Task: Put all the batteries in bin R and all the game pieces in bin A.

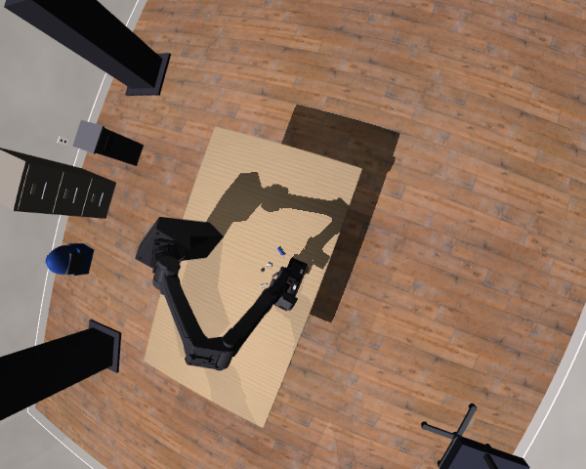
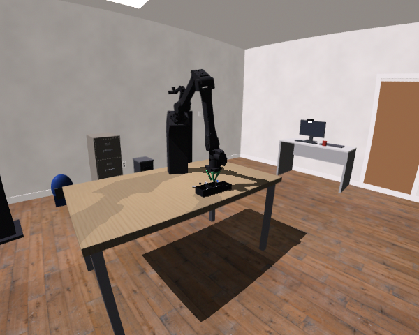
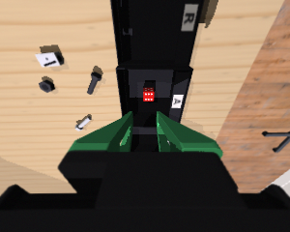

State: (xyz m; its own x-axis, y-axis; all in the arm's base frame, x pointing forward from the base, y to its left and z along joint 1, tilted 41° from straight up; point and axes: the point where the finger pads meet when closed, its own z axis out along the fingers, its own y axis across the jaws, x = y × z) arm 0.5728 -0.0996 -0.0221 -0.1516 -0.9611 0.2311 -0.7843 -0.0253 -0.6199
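My hand is 10 mm short of the black divided bin and 50 mm above it. From my hand the other things lie so: black bolt (70 mm behind, 30 mm to the left, 70 mm below); pale piece (110 mm behind, 70 mm to the left, 70 mm below); red die (10 mm ahead, 60 mm below).
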